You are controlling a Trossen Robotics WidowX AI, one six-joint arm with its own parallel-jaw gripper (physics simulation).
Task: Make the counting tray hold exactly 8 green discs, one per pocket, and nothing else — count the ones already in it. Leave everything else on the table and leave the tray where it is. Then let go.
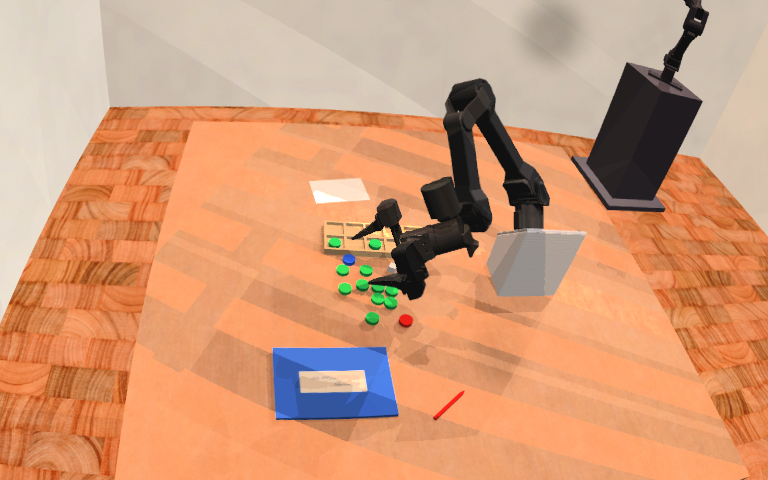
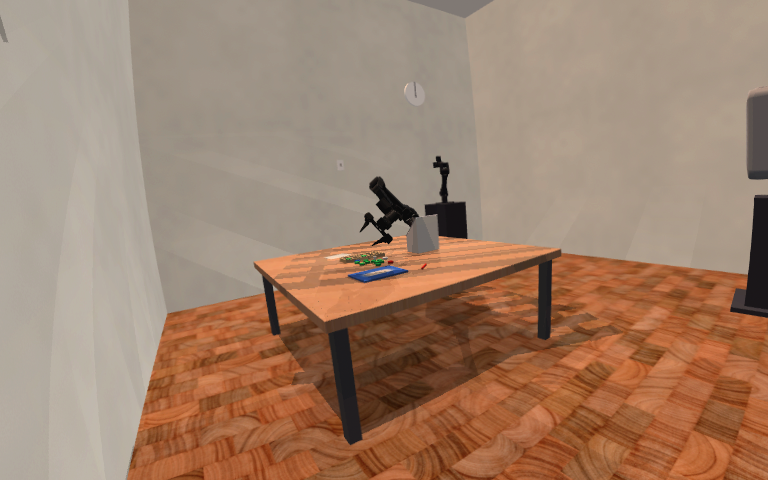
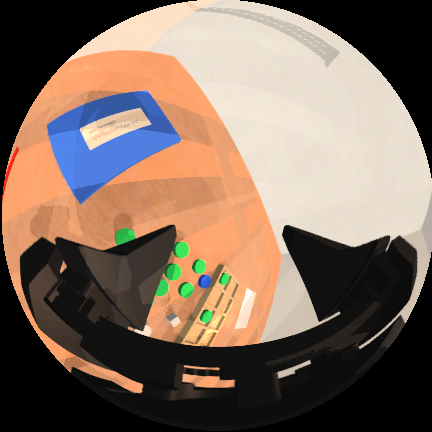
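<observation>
The tan counting tray (image 1: 351,252) (image 3: 206,300) has a green disc (image 1: 334,242) (image 3: 224,278) in its near left corner pocket and another green disc (image 1: 374,243) (image 3: 206,316) further right in the same row. The arm hides its right part. Several loose green discs, among them one disc (image 1: 344,288) and a nearer one (image 1: 372,318), lie flat in front of the tray. A blue disc (image 1: 348,259) (image 3: 204,281) lies close to its front wall. A red disc (image 1: 405,320) lies nearer the front. My gripper (image 1: 360,260) (image 2: 367,238) (image 3: 230,230) is wide open and empty, above the tray and discs.
A blue folder (image 1: 288,407) (image 3: 65,150) with a pale label lies at the front, and a red pencil (image 1: 449,404) to its right. A white sheet (image 1: 339,190) (image 3: 245,309) lies behind the tray. A small whitish cube (image 3: 173,319) lies near the tray. The grey arm base (image 1: 523,266) stands right.
</observation>
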